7 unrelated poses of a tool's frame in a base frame.
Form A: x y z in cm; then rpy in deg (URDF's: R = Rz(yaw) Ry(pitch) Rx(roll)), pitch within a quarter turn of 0, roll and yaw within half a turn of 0.
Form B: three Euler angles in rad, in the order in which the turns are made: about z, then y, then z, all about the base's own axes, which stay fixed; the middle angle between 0 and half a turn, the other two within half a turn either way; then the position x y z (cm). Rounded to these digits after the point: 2 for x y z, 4 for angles.
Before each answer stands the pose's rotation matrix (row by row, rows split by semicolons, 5 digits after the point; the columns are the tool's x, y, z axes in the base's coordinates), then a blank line. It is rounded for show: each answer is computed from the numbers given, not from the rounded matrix.
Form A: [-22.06, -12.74, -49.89, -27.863, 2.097, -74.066]
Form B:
0.27435 0.84541 0.45828; -0.96093 0.25915 0.09720; -0.03659 -0.46705 0.88348

[-1.4926, 0.4876, 0.2090, -22.06, -12.74, -49.89]
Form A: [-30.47, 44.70, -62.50, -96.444, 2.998, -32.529]
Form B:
0.84197 -0.10417 0.52938; -0.53699 -0.06668 0.84095; -0.05230 -0.99232 -0.11208

[-1.5181, 1.6831, 1.0090, -30.47, 44.70, -62.50]
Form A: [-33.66, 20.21, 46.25, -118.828, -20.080, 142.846]
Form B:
-0.74857 0.05149 -0.66106; 0.56725 0.56597 -0.59826; 0.34333 -0.82282 -0.45287

[-1.9661, 2.0408, -2.4060, -33.66, 20.21, 46.25]
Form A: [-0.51, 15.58, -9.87, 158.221, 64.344, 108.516]
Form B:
-0.13750 0.77434 0.61765; 0.41055 0.61204 -0.67591; -0.90141 0.16064 -0.40206

[0.1764, 1.9846, -0.8304, -0.51, 15.58, -9.87]
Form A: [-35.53, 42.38, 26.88, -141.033, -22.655, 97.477]
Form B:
-0.12009 0.73938 -0.66250; 0.91499 0.34135 0.21510; 0.38518 -0.58035 -0.71752

[-2.1567, 2.3710, 2.8276, -35.53, 42.38, 26.88]
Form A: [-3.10, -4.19, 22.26, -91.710, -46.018, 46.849]
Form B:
0.47494 0.51367 -0.71454; 0.50663 0.50431 0.69928; 0.71956 -0.69412 -0.02072

[-2.3742, 1.5915, 2.3670, -3.10, -4.19, 22.26]
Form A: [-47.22, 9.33, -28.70, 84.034, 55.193, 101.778]
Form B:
-0.11651 -0.26844 0.95622; 0.55880 0.77822 0.28656; -0.82108 0.56772 0.05933

[0.6050, 1.5114, 0.2912, -47.22, 9.33, -28.70]
